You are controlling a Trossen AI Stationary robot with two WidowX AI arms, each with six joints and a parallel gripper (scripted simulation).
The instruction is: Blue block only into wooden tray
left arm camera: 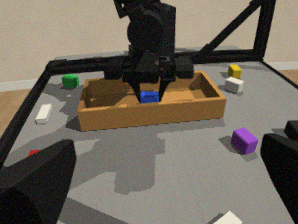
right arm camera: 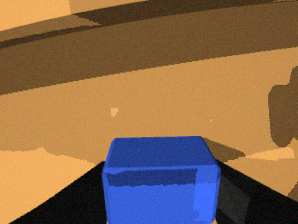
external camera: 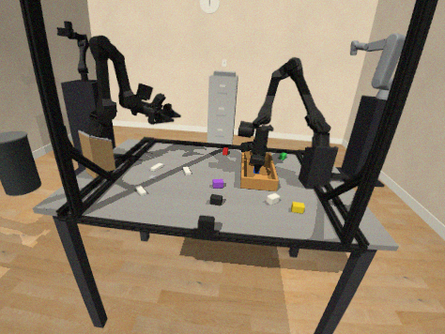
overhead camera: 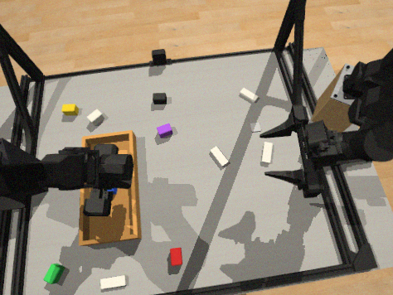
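Now: right hand 30 mm above the blue block. Round my right hand: green block (200 mm ahead, 170 mm to the right, 30 mm below); then wooden tray (40 mm below); then purple block (140 mm behind, 180 mm to the left, 30 mm below).
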